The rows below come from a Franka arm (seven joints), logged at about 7 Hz.
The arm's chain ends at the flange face. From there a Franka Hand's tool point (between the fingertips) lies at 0.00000 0.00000 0.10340 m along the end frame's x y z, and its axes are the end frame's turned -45 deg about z.
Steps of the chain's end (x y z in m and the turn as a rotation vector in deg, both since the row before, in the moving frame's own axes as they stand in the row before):
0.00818 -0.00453 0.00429 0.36 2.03 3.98
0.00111 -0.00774 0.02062 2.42 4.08 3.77
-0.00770 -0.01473 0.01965 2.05 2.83 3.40
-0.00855 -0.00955 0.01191 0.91 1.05 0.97
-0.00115 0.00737 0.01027 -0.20 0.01 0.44
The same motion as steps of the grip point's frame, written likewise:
0.01196 0.00482 0.00422 -1.18 1.69 3.98
0.01447 -0.00230 0.02027 -1.17 4.60 3.77
0.01116 -0.01468 0.01946 -0.55 3.45 3.40
0.00321 -0.01260 0.01188 -0.10 1.39 0.97
-0.00627 0.00467 0.01027 -0.15 -0.13 0.44

